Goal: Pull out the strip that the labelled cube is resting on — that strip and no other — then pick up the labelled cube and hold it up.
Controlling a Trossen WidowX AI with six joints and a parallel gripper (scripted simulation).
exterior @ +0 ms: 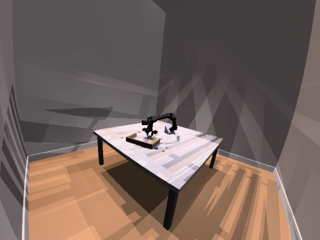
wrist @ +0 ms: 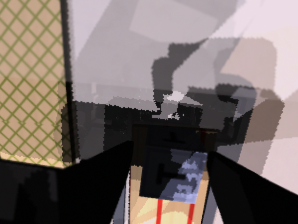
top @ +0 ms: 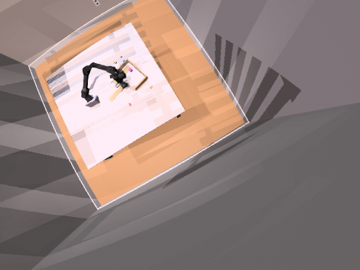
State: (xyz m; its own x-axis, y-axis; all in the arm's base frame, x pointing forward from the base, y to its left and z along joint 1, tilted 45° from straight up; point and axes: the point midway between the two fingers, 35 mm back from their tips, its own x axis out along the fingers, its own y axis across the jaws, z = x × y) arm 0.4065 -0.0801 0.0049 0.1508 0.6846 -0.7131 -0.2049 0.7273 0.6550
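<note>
My gripper tip is 11 cm to the right of the green cross-hatched strip, 4 cm short of it and 1 cm above it.
</note>
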